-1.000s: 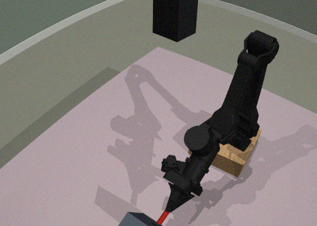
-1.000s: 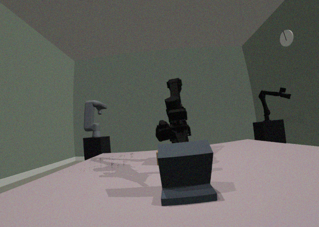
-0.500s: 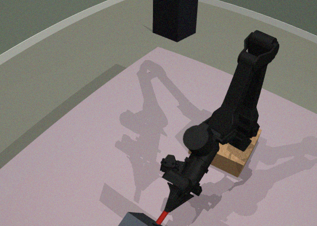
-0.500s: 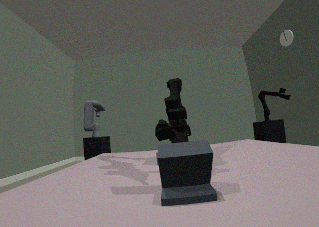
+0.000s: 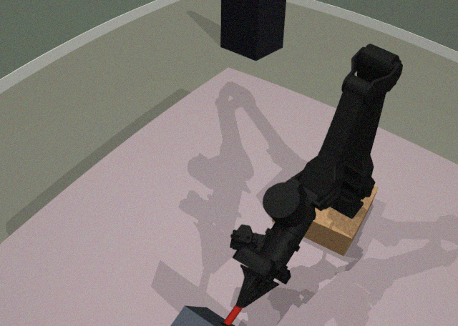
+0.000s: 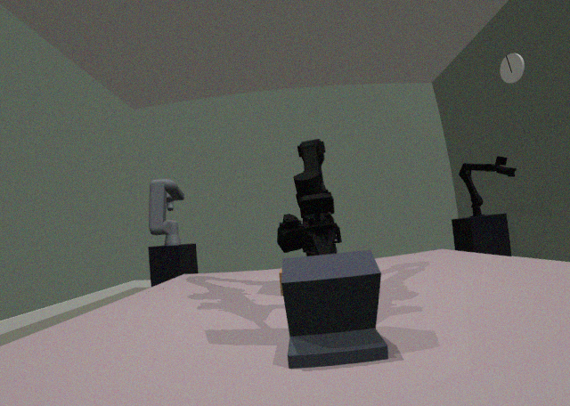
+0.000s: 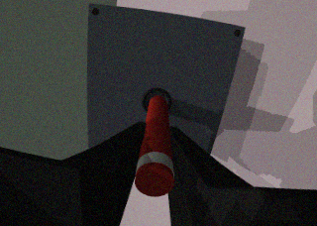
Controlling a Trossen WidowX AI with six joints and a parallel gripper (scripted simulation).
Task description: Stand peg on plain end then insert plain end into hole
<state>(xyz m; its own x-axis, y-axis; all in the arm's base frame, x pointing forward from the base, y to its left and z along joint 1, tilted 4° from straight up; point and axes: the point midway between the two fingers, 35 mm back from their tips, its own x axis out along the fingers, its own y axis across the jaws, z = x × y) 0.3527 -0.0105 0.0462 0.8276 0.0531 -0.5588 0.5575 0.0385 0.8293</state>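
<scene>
My gripper tip is now 6 cm short of the sloped panel and 3 cm above it. The rest, counted from my gripper tip: red peg: 1 cm behind, 1 cm above.
</scene>
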